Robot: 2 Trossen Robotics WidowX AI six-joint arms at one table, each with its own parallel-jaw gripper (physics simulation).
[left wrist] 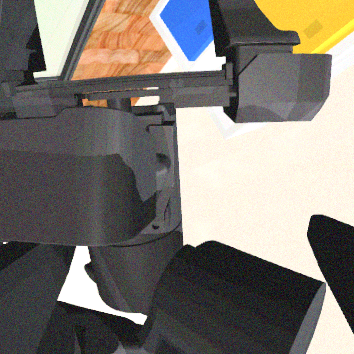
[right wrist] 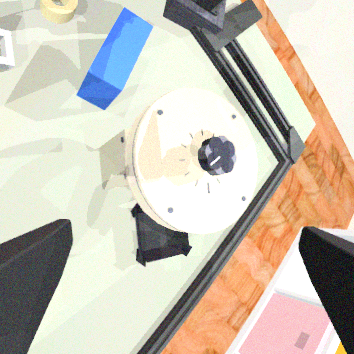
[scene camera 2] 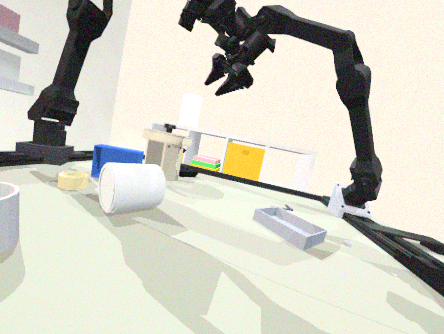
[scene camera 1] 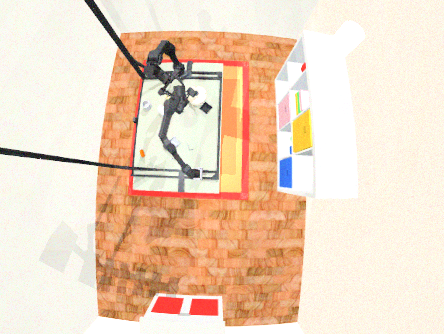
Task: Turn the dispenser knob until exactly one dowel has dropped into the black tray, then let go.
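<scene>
The dispenser is a round white disc on a beige stand, with a dark lobed knob on top. The black tray sits at its foot, and I see no dowel in it. My right gripper is open and empty. It hangs well above the dispenser, with the knob a little off its centre. My left gripper is open and empty, higher up. The left wrist view shows mostly the right arm.
A blue box and a tape roll lie beside the dispenser. A white cylinder lies on its side, and a grey open tray stands nearer the right arm's base. A black frame rail borders the mat.
</scene>
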